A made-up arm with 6 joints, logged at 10 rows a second.
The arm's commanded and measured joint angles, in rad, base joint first. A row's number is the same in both.
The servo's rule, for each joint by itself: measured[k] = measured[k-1] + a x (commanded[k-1-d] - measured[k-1]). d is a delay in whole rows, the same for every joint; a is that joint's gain. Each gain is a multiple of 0.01, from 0.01 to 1. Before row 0 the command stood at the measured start. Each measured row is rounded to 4 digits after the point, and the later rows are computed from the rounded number. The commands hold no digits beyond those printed.
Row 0, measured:
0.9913, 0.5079, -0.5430, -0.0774, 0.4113, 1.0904
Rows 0 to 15, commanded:
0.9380, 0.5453, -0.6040, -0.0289, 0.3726, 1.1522
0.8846, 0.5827, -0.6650, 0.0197, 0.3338, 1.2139
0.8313, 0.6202, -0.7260, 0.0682, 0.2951, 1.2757
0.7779, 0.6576, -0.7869, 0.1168, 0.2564, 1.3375
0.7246, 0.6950, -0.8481, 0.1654, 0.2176, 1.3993
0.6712, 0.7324, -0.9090, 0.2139, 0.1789, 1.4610
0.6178, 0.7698, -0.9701, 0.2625, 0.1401, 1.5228
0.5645, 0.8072, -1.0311, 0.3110, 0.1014, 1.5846
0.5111, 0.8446, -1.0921, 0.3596, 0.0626, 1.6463
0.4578, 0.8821, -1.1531, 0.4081, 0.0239, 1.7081
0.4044, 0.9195, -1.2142, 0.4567, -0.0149, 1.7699
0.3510, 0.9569, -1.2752, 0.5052, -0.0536, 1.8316
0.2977, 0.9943, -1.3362, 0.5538, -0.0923, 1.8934
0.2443, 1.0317, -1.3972, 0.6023, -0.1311, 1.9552
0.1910, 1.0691, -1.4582, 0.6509, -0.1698, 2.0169
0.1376, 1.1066, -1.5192, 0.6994, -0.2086, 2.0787
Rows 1 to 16, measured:
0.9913, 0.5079, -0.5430, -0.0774, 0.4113, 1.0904
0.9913, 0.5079, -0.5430, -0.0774, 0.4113, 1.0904
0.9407, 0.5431, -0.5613, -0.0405, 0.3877, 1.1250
0.8874, 0.5803, -0.5924, 0.0053, 0.3548, 1.1748
0.8341, 0.6178, -0.6325, 0.0531, 0.3184, 1.2313
0.7807, 0.6552, -0.6788, 0.1015, 0.2806, 1.2908
0.7274, 0.6926, -0.7296, 0.1501, 0.2422, 1.3516
0.6740, 0.7300, -0.7834, 0.1986, 0.2036, 1.4129
0.6206, 0.7674, -0.8394, 0.2472, 0.1649, 1.4744
0.5673, 0.8048, -0.8969, 0.2957, 0.1262, 1.5361
0.5139, 0.8422, -0.9555, 0.3443, 0.0874, 1.5978
0.4606, 0.8797, -1.0148, 0.3928, 0.0487, 1.6596
0.4072, 0.9171, -1.0746, 0.4414, 0.0099, 1.7214
0.3538, 0.9545, -1.1348, 0.4899, -0.0288, 1.7831
0.3005, 0.9919, -1.1952, 0.5385, -0.0675, 1.8449
0.2471, 1.0293, -1.2558, 0.5870, -0.1063, 1.9067
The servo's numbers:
d 2
a 0.95 0.94 0.30 0.76 0.61 0.56

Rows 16 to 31, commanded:
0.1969, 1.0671, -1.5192, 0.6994, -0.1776, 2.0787
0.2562, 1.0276, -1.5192, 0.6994, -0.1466, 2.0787
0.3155, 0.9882, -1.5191, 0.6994, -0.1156, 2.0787
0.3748, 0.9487, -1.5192, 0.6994, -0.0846, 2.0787
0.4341, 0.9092, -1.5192, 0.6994, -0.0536, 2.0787
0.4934, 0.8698, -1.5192, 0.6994, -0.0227, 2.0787
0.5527, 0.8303, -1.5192, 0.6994, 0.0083, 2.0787
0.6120, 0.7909, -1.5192, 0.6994, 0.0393, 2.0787
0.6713, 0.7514, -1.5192, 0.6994, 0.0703, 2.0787
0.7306, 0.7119, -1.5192, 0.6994, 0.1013, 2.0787
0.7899, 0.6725, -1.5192, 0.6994, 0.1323, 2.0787
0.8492, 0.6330, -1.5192, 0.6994, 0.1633, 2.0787
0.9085, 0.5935, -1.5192, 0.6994, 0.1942, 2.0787
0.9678, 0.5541, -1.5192, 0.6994, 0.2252, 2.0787
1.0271, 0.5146, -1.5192, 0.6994, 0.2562, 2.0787
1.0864, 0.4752, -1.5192, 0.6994, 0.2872, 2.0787
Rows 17 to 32, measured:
0.1938, 1.0667, -1.3165, 0.6356, -0.1450, 1.9684
0.1404, 1.1042, -1.3773, 0.6841, -0.1838, 2.0302
0.1941, 1.0693, -1.4199, 0.6957, -0.1800, 2.0574
0.2531, 1.0301, -1.4497, 0.6985, -0.1596, 2.0693
0.3124, 0.9907, -1.4705, 0.6992, -0.1328, 2.0746
0.3717, 0.9512, -1.4851, 0.6994, -0.1034, 2.0769
0.4310, 0.9117, -1.4953, 0.6994, -0.0730, 2.0779
0.4903, 0.8723, -1.5025, 0.6994, -0.0423, 2.0783
0.5496, 0.8328, -1.5075, 0.6994, -0.0114, 2.0785
0.6089, 0.7934, -1.5110, 0.6994, 0.0195, 2.0786
0.6682, 0.7539, -1.5135, 0.6994, 0.0505, 2.0787
0.7275, 0.7144, -1.5152, 0.6994, 0.0815, 2.0787
0.7868, 0.6750, -1.5164, 0.6994, 0.1125, 2.0787
0.8461, 0.6355, -1.5172, 0.6994, 0.1435, 2.0787
0.9054, 0.5960, -1.5178, 0.6994, 0.1744, 2.0787
0.9647, 0.5566, -1.5182, 0.6994, 0.2054, 2.0787

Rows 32 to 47, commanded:
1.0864, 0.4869, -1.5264, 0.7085, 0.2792, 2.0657
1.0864, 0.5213, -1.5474, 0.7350, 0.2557, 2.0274
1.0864, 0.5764, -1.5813, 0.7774, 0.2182, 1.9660
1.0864, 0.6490, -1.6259, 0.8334, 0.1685, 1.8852
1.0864, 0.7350, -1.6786, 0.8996, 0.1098, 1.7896
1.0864, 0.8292, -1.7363, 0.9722, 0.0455, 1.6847
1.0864, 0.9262, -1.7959, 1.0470, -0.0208, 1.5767
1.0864, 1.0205, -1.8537, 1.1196, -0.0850, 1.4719
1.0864, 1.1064, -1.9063, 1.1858, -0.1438, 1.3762
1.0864, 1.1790, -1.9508, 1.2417, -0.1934, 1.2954
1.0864, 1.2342, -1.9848, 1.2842, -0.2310, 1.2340
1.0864, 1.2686, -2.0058, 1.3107, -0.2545, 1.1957
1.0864, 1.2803, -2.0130, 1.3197, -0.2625, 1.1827
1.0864, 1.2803, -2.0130, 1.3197, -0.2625, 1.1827
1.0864, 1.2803, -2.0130, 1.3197, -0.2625, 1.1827
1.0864, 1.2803, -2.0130, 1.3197, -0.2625, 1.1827
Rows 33 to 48, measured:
1.0240, 0.5171, -1.5185, 0.6994, 0.2364, 2.0787
1.0833, 0.4777, -1.5187, 0.6994, 0.2674, 2.0787
1.0862, 0.4863, -1.5210, 0.7063, 0.2746, 2.0714
1.0864, 0.5192, -1.5289, 0.7281, 0.2631, 2.0468
1.0864, 0.5730, -1.5446, 0.7656, 0.2357, 2.0016
1.0864, 0.6444, -1.5690, 0.8171, 0.1947, 1.9364
1.0864, 0.7296, -1.6019, 0.8798, 0.1429, 1.8542
1.0864, 0.8232, -1.6422, 0.9500, 0.0835, 1.7593
1.0864, 0.9200, -1.6883, 1.0237, 0.0199, 1.6570
1.0864, 1.0145, -1.7379, 1.0966, -0.0441, 1.5533
1.0864, 1.1009, -1.7884, 1.1644, -0.1049, 1.4541
1.0864, 1.1743, -1.8371, 1.2231, -0.1589, 1.3652
1.0864, 1.2306, -1.8814, 1.2695, -0.2029, 1.2917
1.0864, 1.2663, -1.9187, 1.3008, -0.2344, 1.2379
1.0864, 1.2795, -1.9470, 1.3152, -0.2515, 1.2070
1.0864, 1.2803, -1.9668, 1.3186, -0.2582, 1.1934

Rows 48 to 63, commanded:
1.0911, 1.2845, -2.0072, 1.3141, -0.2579, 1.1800
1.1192, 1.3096, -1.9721, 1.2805, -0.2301, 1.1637
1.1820, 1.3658, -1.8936, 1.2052, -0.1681, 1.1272
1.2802, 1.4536, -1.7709, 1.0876, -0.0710, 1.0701
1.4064, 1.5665, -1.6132, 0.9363, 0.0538, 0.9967
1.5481, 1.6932, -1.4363, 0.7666, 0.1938, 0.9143
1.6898, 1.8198, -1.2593, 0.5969, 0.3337, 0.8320
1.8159, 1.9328, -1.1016, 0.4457, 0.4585, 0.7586
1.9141, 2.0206, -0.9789, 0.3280, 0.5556, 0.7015
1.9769, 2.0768, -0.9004, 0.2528, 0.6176, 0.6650
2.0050, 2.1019, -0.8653, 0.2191, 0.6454, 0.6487
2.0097, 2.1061, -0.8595, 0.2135, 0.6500, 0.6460
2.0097, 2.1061, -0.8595, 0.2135, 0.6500, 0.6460
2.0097, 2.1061, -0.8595, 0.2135, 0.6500, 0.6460
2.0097, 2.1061, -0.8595, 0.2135, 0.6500, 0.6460
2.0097, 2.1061, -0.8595, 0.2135, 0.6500, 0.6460
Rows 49 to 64, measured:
1.0864, 1.2803, -1.9807, 1.3194, -0.2608, 1.1874
1.0864, 1.2803, -1.9904, 1.3196, -0.2618, 1.1848
1.0909, 1.2842, -1.9954, 1.3154, -0.2594, 1.1821
1.1178, 1.3081, -1.9884, 1.2889, -0.2415, 1.1718
1.1788, 1.3623, -1.9600, 1.2253, -0.1967, 1.1468
1.2751, 1.4481, -1.9033, 1.1206, -0.1200, 1.1038
1.3998, 1.5594, -1.8163, 0.9805, -0.0140, 1.0438
1.5407, 1.6852, -1.7023, 0.8179, 0.1128, 0.9713
1.6823, 1.8117, -1.5694, 0.6499, 0.2475, 0.8933
1.8092, 1.9255, -1.4291, 0.4947, 0.3762, 0.8179
1.9089, 2.0149, -1.2940, 0.3680, 0.4856, 0.7527
1.9735, 2.0731, -1.1759, 0.2804, 0.5661, 0.7036
2.0034, 2.1002, -1.0827, 0.2338, 0.6145, 0.6729
2.0094, 2.1057, -1.0157, 0.2184, 0.6362, 0.6578
2.0097, 2.1061, -0.9688, 0.2147, 0.6446, 0.6512
2.0097, 2.1061, -0.9360, 0.2138, 0.6479, 0.6483

